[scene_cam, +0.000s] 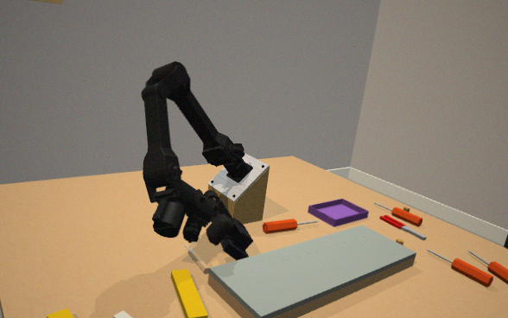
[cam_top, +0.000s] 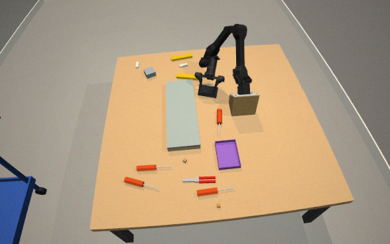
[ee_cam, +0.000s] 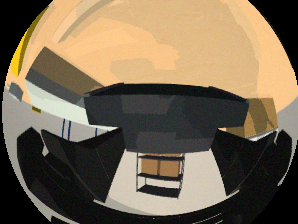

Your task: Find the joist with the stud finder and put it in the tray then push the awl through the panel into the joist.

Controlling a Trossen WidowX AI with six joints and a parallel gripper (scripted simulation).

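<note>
Right now my gripper tip is 10 mm to the right of the stud finder and 10 mm past it. Round my gripper tip: purple tray (440 mm to the left, 70 mm behind, 40 mm below); awl (110 mm to the right, 50 mm below, 20 mm behind); grey cube (380 mm ahead, 260 mm to the right, 40 mm below).
</note>
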